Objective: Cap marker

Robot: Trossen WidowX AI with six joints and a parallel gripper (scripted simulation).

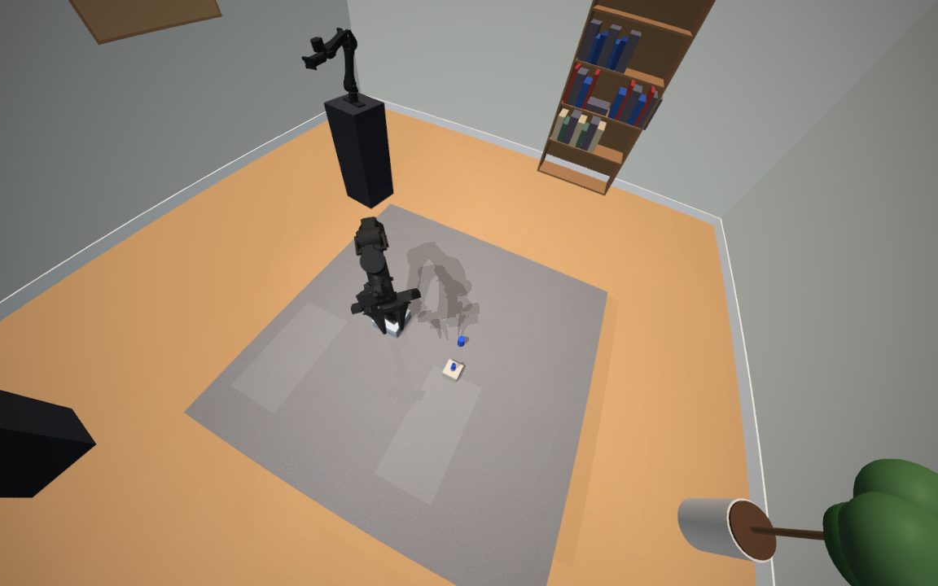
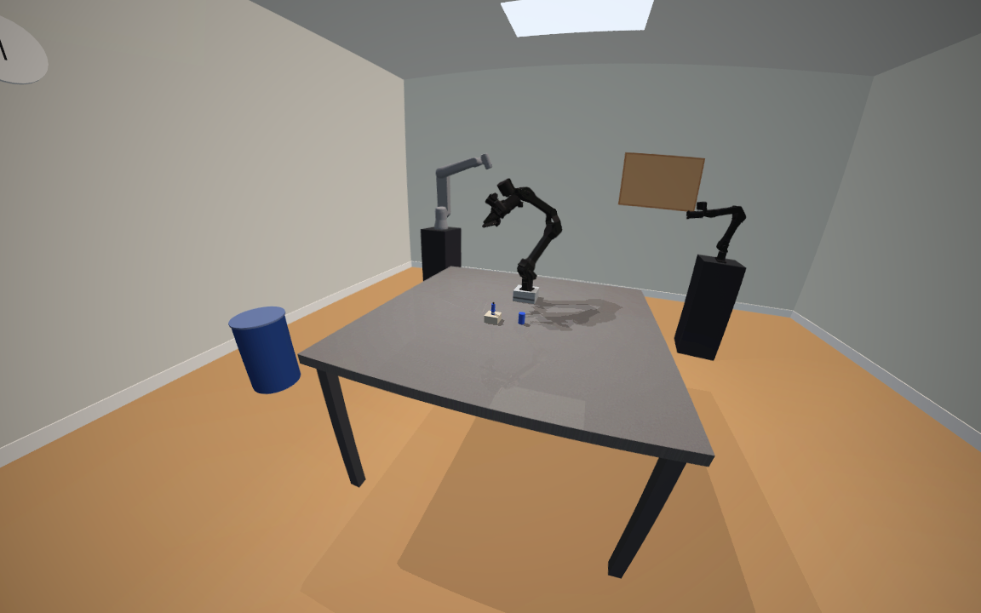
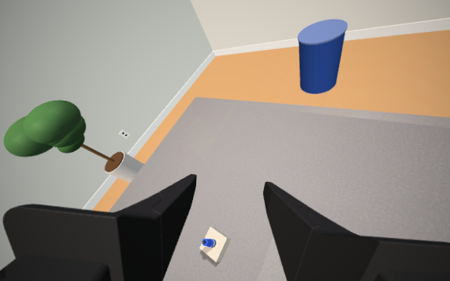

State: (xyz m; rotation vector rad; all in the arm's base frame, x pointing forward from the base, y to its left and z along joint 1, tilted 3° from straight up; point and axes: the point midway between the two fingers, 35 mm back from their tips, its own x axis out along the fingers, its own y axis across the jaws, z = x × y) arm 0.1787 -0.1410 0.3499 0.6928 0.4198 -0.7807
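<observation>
Right now the blue cap is 10 cm ahead of my gripper tip, 25 cm to the left of it and 37 cm below it.
</observation>
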